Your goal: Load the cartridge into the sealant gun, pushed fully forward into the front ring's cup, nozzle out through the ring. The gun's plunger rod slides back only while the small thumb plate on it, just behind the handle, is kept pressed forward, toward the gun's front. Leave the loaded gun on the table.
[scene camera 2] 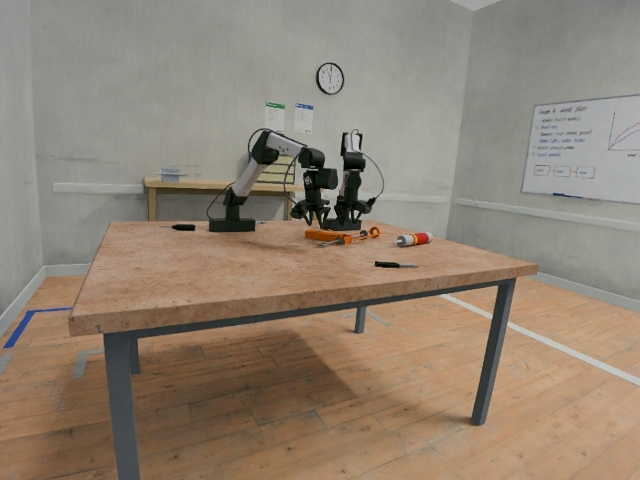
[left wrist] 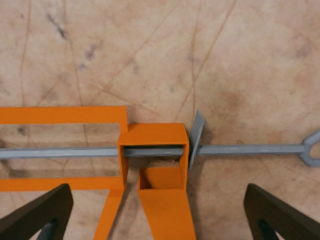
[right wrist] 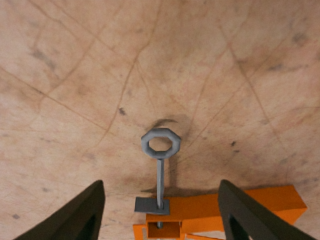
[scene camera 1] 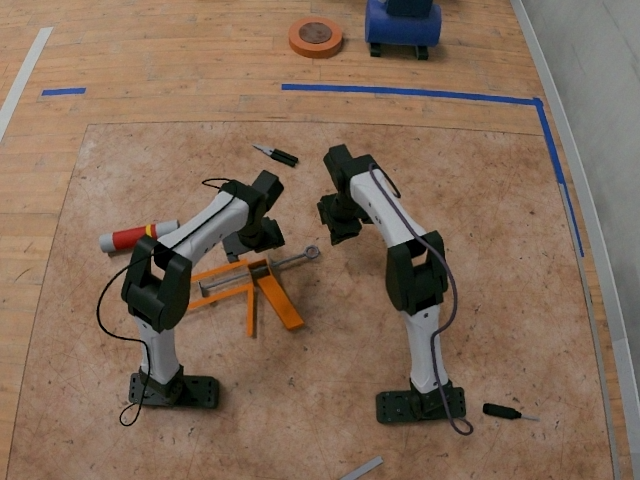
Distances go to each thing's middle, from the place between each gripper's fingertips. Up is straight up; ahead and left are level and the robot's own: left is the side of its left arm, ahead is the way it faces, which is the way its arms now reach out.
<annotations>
Right now my left hand point(scene camera 1: 255, 253) is 60 mm past the orange sealant gun point(scene camera 1: 288, 315), 20 mm to the right of it and 70 mm above it. The rest, counted from my left hand: cartridge point(scene camera 1: 125, 239): 60 mm ahead, 300 mm to the left, 60 mm below.
Right now the orange sealant gun is 12 cm behind my right hand point(scene camera 1: 329, 234), 19 cm to the left of it and 7 cm below it. Also, from my right hand: cartridge 48 cm to the left, 7 cm below.
</annotations>
